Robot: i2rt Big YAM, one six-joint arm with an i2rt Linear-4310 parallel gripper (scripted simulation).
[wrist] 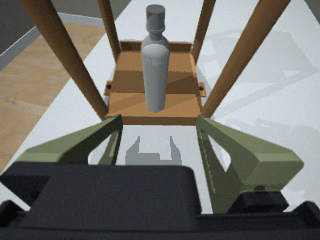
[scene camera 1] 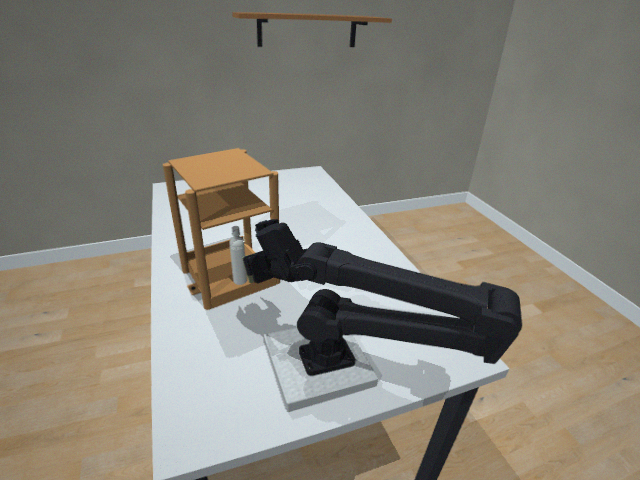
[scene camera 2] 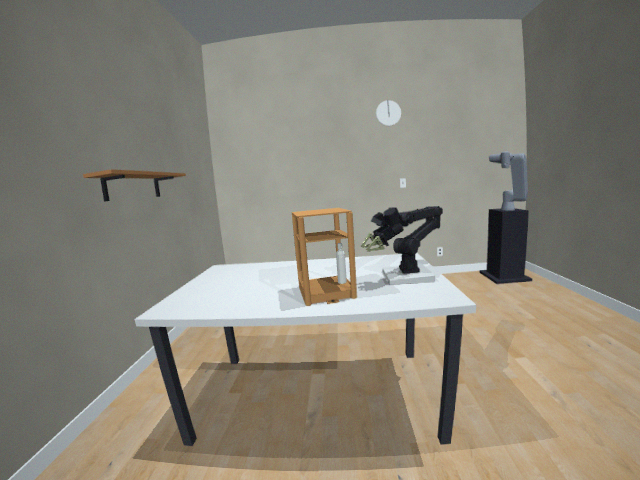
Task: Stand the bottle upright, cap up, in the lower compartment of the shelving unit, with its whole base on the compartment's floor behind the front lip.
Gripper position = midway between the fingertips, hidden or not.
Observation:
In view: my gripper (wrist: 159, 120), a bottle (wrist: 155, 49) and a shelving unit (wrist: 183, 103).

